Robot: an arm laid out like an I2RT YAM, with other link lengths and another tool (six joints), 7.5 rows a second.
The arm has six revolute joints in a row. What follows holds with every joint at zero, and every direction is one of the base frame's. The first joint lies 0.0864 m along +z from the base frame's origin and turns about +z. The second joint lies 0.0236 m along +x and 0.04 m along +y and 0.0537 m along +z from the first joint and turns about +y. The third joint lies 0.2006 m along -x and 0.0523 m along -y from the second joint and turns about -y. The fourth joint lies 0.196 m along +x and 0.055 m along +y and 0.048 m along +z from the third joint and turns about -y. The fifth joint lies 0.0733 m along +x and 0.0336 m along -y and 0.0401 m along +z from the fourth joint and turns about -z. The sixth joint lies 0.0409 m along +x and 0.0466 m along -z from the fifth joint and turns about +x. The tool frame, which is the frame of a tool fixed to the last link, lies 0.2 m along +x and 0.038 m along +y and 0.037 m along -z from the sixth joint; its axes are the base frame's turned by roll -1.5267, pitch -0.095 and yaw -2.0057 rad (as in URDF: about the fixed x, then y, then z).
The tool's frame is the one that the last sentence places.
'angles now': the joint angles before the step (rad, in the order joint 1, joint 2, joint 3, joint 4, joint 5, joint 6). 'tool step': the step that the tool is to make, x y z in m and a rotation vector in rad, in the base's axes. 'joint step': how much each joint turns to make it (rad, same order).
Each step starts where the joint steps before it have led.
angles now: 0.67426 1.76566 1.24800 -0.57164 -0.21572 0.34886
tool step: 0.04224 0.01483 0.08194 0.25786 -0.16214 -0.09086
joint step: -0.08737 -0.22697 -0.11251 0.18728 -0.08814 0.07209
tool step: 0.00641 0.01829 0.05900 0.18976 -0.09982 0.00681
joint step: -0.01679 -0.11521 -0.07481 0.17093 -0.08392 0.07019
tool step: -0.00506 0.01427 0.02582 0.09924 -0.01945 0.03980
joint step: 0.00002 -0.01144 -0.01791 0.09574 -0.07132 0.04693
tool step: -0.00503 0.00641 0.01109 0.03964 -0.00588 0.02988
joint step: 0.00115 0.00039 0.00002 0.03395 -0.03928 0.01565
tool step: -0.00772 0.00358 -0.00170 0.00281 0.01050 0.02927
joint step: 0.00686 0.00759 -0.00003 -0.00116 -0.02367 -0.00306
